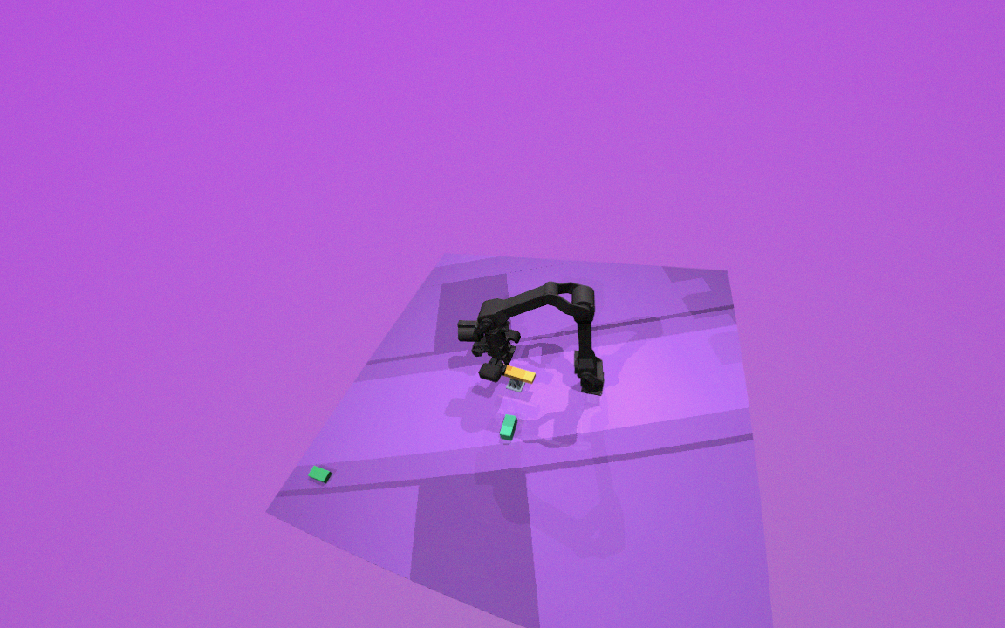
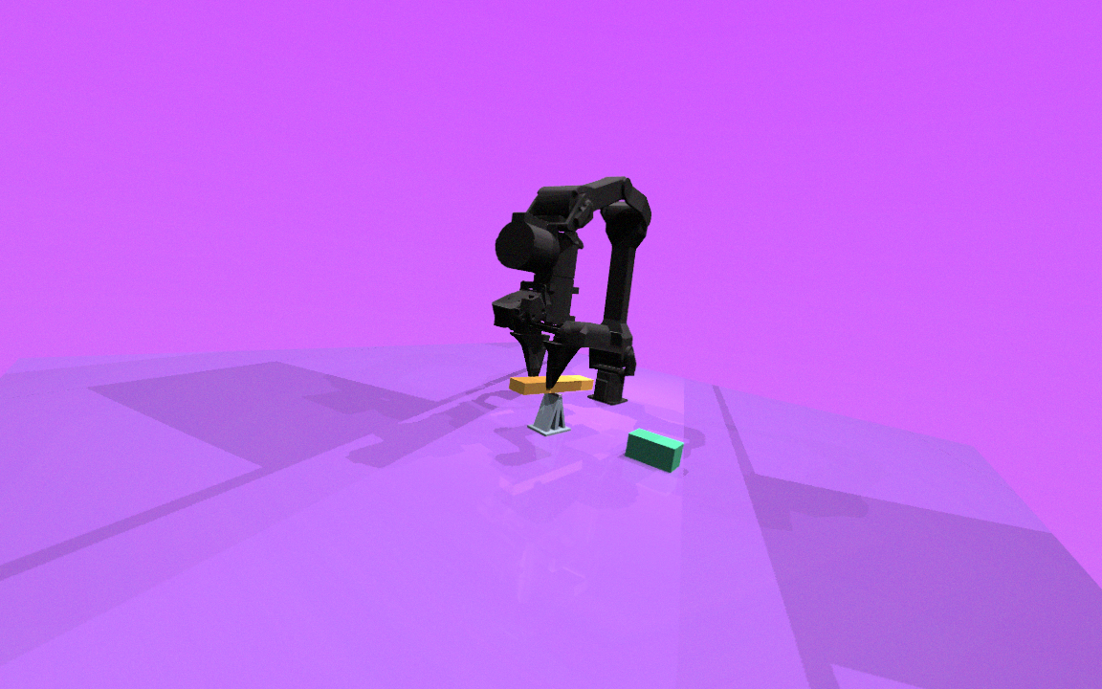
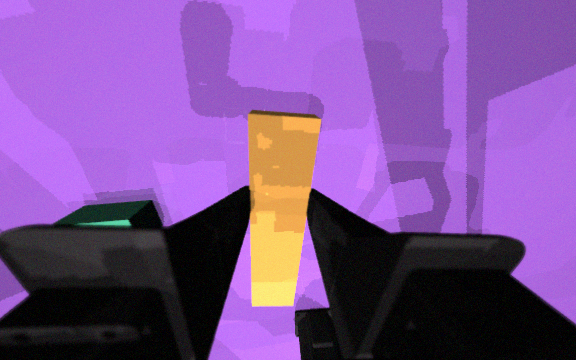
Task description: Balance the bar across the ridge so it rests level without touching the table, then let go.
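My gripper tip is now 3 cm past the bar. Also, from my gripper tip: green block: 16 cm to the left, 6 cm below, 6 cm behind.
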